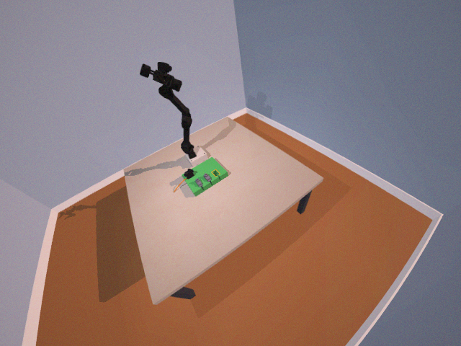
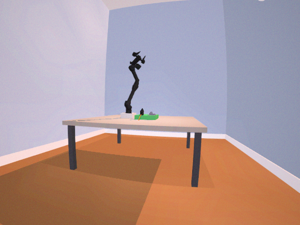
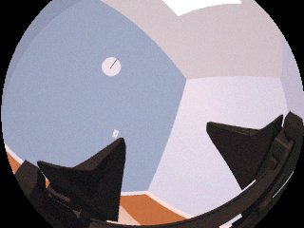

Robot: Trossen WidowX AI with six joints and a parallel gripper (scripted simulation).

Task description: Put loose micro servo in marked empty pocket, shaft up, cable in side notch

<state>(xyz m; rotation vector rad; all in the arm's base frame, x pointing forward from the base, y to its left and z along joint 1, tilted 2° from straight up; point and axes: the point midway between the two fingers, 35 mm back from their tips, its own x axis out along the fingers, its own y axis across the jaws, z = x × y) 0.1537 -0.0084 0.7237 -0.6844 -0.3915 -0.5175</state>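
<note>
The green deck is 770 mm below my gripper tip, 40 mm to the left of it and 10 mm ahead of it.
</note>
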